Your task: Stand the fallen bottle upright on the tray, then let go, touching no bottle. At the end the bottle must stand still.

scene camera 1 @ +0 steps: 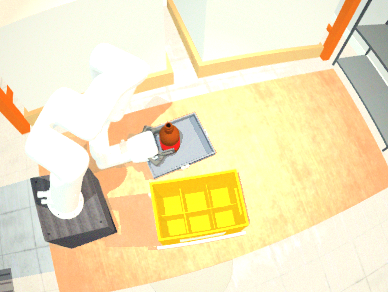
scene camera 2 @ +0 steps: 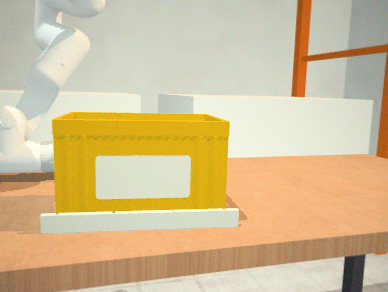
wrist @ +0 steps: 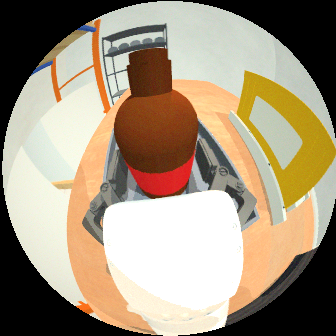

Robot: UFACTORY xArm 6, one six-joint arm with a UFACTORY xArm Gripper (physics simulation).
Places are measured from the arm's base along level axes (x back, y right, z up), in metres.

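Pixels of known places: gripper, fingertip midpoint: [wrist: 159,151]; arm's base at its link origin: [scene camera 1: 65,200].
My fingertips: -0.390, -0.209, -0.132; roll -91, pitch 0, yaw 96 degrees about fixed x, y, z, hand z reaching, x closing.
For each thing: its middle in the pictures, then the offset to it from my fingertips, as dx, dy, dz. "spot": a spot on its surface instead. Level surfaces: height alone.
- brown bottle at the middle of its body: [wrist: 156,133] [scene camera 1: 169,135] +0.005, +0.000, +0.029
- grey tray at a spot on its surface: [scene camera 1: 204,131] spot: -0.134, -0.020, -0.028
- yellow crate at the middle of its body: [scene camera 2: 142,163] [wrist: 289,133] [scene camera 1: 197,210] -0.033, +0.292, +0.034
- wooden table at its surface level: dz -0.053
A brown bottle [scene camera 1: 170,134] [wrist: 156,131] with a red label stands upright on the grey tray [scene camera 1: 204,131] [wrist: 248,214], toward the tray's robot side. My gripper [scene camera 1: 167,140] [wrist: 159,151] reaches in low and level from the robot side. It is open, with one finger on each side of the bottle around its lower part. In the wrist view, gaps show between the fingers and the bottle's label. The bottle's base is partly hidden behind the gripper's white body. In scene camera 2 the bottle and the fingers are hidden behind the yellow crate.
A yellow crate [scene camera 1: 154,210] [scene camera 2: 141,145] [wrist: 301,176] with six compartments stands beside the tray on the wooden table [scene camera 1: 280,130] [scene camera 2: 310,200]. A white strip [scene camera 2: 140,221] [wrist: 259,167] runs along the crate's foot. A shelf rack [wrist: 136,33] stands beyond the table.
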